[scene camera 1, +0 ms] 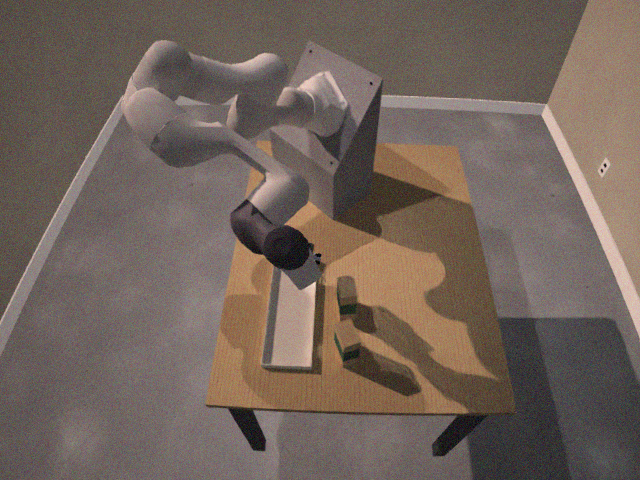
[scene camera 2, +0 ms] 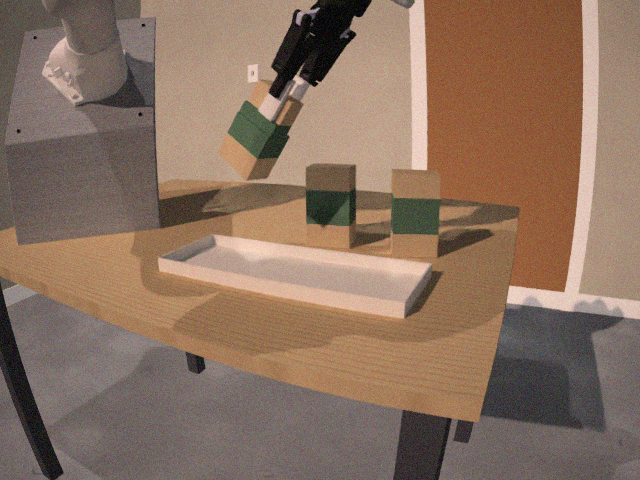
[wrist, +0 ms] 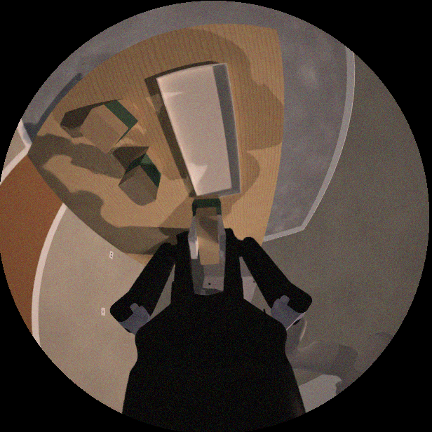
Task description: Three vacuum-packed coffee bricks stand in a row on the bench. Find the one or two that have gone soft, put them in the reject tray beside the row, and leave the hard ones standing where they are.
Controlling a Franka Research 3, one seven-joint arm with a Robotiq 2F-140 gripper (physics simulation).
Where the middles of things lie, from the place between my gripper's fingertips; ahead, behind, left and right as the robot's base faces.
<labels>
I see the white reject tray [scene camera 2: 378, 285] 2 cm ahead of my hand, 5 cm to the right of it and 22 cm below it.
</labels>
